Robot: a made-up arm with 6 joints.
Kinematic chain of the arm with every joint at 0, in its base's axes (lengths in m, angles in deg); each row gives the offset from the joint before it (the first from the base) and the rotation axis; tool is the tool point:
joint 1: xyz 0 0 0.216 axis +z
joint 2: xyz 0 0.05 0 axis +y
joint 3: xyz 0 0 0.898 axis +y
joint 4: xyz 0 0 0.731 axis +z
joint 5: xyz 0 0 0 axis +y
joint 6: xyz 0 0 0.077 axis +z
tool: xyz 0 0 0
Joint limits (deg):
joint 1: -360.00..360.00
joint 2: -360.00..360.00
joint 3: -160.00..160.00
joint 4: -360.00..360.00
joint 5: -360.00..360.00
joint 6: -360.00..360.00
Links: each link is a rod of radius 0.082 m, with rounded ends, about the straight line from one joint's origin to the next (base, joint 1, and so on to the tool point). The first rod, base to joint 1, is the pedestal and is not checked.
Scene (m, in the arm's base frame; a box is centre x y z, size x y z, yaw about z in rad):
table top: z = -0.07
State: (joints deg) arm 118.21 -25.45 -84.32 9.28 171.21 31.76
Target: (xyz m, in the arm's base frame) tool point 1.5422 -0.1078 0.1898
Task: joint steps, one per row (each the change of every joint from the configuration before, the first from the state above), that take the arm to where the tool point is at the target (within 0.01 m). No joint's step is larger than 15 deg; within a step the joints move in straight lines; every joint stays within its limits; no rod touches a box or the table.
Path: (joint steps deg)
1: 11.98 -11.17 11.46 -0.37 -6.90 0.00
2: 11.98 -11.17 11.47 -0.37 -6.90 0.00
3: 11.98 -11.16 11.46 -0.37 -6.90 0.00
4: 11.98 -11.17 11.46 -0.37 -6.90 0.00
5: 11.98 -11.17 11.47 -0.37 -6.90 0.00

